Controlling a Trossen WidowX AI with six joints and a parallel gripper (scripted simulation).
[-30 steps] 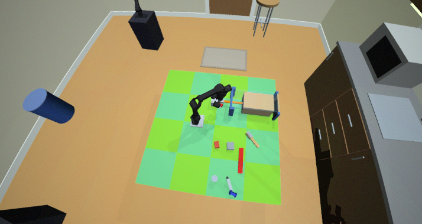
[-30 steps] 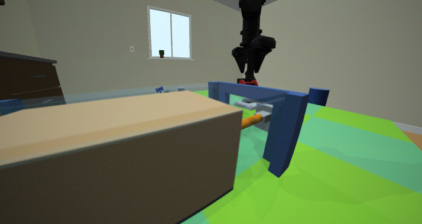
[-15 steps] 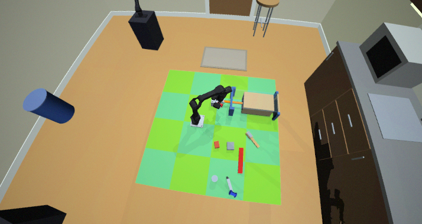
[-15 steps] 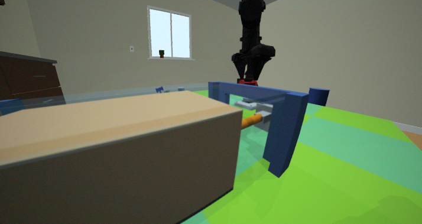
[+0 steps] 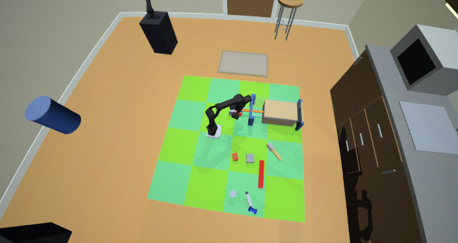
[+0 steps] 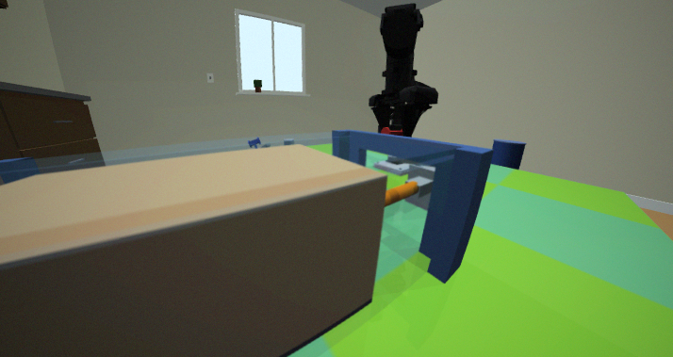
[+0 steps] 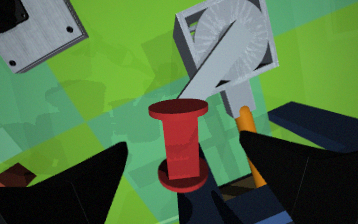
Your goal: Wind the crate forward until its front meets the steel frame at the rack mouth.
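Right now my gripper tip is 10 mm above the red knob. The rest, counted from my gripper tip: blue steel frame: 100 mm ahead, 90 mm to the left, 40 mm below; grey winch: 110 mm below, 80 mm behind, 70 mm to the left; red-knobbed crank handle: 40 mm below, 30 mm to the left, 20 mm behind.
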